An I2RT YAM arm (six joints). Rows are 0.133 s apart.
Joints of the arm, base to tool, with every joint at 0 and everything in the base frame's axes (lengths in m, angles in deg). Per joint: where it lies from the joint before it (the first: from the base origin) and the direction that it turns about. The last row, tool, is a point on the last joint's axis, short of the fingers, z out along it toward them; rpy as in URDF.
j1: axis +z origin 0 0 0.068
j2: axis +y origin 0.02 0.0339 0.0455
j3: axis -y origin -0.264 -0.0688 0
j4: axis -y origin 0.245 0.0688 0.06
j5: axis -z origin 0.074 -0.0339 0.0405
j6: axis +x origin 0.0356 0 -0.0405
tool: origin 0 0 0 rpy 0 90 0
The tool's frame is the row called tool.
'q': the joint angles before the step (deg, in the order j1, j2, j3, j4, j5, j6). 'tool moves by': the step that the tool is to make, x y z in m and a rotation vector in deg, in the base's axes. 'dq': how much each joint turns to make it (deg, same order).
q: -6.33, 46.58, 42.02, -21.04, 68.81, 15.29
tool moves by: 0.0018, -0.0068, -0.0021, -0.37, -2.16, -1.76
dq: -2.25, 0.28, -1.31, 4.49, -0.42, -0.77
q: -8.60, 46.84, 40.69, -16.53, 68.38, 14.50
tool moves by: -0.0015, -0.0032, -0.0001, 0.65, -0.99, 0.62
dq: -1.32, -0.51, -0.34, 0.68, -2.10, 0.02
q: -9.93, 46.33, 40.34, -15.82, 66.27, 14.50
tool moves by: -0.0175, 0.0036, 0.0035, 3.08, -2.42, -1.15
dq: 0.17, -3.00, 2.18, -11.66, -0.26, 9.12
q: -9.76, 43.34, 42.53, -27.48, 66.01, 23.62
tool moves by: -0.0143, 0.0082, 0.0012, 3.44, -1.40, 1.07
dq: 2.29, -2.02, 2.20, -11.53, -0.87, 8.98
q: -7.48, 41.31, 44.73, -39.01, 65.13, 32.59
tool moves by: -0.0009, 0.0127, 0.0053, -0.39, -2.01, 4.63
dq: 5.54, -1.14, 0.62, -0.47, 0.87, 0.82
